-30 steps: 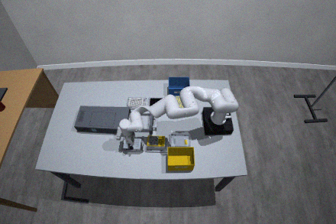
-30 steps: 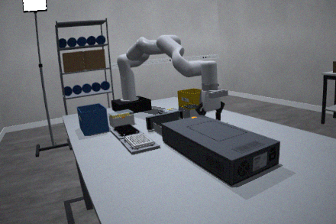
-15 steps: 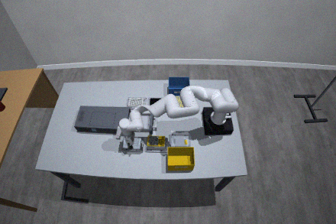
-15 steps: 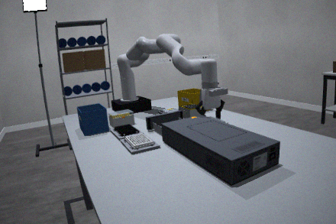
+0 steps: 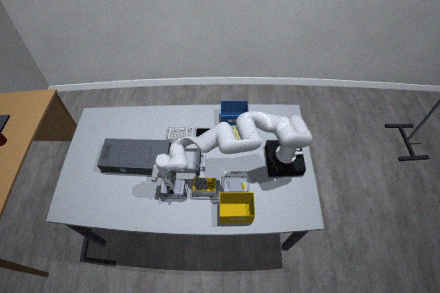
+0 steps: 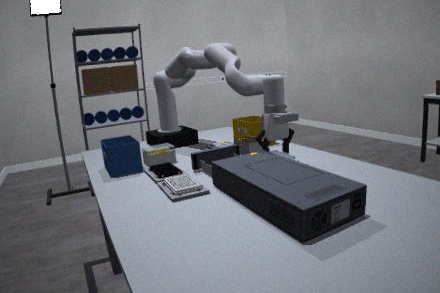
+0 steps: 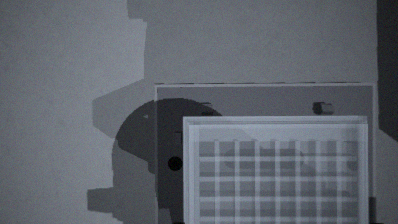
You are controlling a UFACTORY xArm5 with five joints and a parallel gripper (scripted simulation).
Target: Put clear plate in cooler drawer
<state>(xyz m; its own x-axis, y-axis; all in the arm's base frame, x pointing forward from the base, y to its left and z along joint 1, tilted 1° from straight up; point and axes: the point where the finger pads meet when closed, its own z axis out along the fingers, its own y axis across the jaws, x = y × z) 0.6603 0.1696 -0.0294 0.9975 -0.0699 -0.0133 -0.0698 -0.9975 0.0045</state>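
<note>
Right now my hand is 4 cm above the grey work nest N1. Also, from my hand: yellow tip rack 19 cm behind, 1 cm above; cooler drawer 18 cm to the right, 5 cm behind, 1 cm below; clear plate 1 cm below.
</note>
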